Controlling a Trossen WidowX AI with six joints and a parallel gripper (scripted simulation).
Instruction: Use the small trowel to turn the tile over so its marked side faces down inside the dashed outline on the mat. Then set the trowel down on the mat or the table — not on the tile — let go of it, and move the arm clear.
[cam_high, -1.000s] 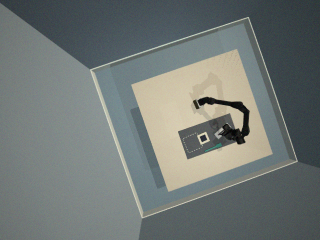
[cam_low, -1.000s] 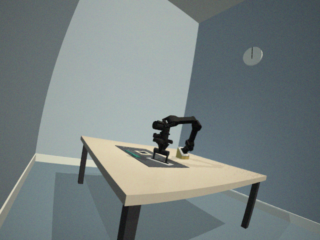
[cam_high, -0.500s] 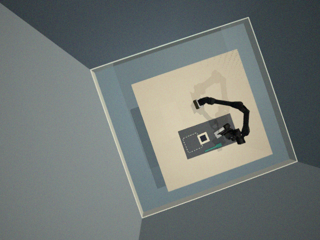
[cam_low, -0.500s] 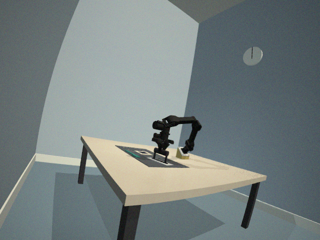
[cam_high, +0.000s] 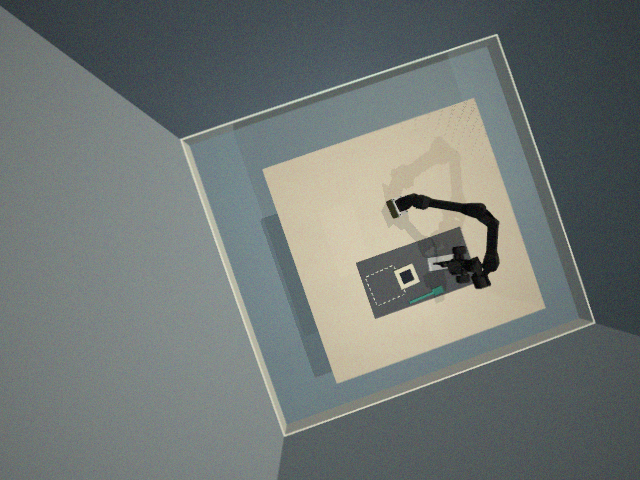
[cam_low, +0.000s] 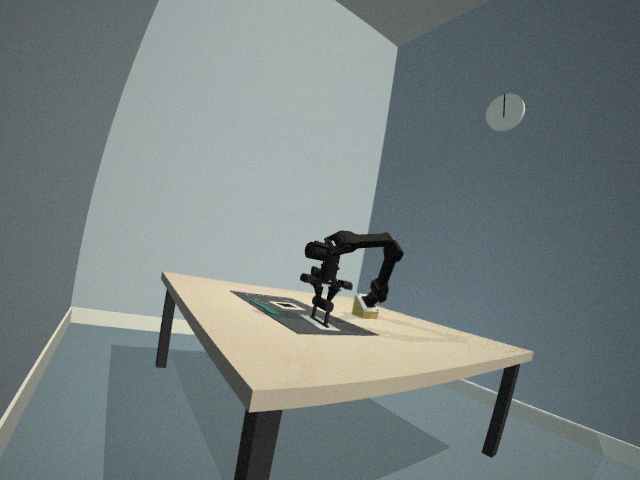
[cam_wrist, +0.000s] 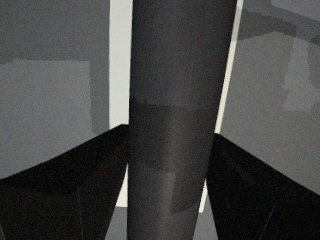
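My gripper tip is now 1 cm past the small trowel, 2 cm to the left of it and 3 cm above it. From my gripper tip the other things lie so: dark mat 2 cm behind, 17 cm to the right, 8 cm below; tile 4 cm behind, 24 cm to the right, 6 cm below; thin teal tool 12 cm ahead, 17 cm to the right, 6 cm below.
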